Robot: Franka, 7 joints.
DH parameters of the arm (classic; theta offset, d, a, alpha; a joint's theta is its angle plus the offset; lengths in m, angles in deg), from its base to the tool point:
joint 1: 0 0.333 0 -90
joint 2: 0 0 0 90
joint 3: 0 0.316 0.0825 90
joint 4: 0 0 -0.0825 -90
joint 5: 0 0.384 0 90
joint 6: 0 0 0.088 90
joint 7: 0 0.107 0 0
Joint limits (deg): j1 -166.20..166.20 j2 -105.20..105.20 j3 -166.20..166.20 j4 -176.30..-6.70 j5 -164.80..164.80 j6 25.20..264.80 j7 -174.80..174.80
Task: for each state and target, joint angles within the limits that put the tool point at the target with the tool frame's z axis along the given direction. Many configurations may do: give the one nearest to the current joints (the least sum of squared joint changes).
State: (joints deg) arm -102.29 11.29 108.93 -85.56 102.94 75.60 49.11
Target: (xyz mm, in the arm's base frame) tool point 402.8 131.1 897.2 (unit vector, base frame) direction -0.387 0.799 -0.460
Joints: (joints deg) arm -114.84 -6.35 104.62 -55.89 86.95 49.89 49.11
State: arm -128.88 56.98 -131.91 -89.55 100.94 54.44 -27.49
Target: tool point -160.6 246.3 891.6 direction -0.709 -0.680 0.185
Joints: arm -118.38 33.84 -160.23 -105.98 134.50 45.75 -27.49
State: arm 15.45 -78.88 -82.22 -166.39 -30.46 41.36 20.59
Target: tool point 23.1 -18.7 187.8 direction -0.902 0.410 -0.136
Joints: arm 3.79 -95.07 -129.79 -176.30 -52.42 25.79 20.59
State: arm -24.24 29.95 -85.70 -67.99 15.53 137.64 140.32
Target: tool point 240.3 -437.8 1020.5 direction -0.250 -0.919 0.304
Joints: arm -17.76 33.07 -101.45 -41.02 6.44 147.02 140.32
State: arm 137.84 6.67 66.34 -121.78 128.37 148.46 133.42
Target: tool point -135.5 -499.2 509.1 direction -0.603 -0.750 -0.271
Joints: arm 166.20 -36.69 83.10 -112.06 148.22 186.35 133.42
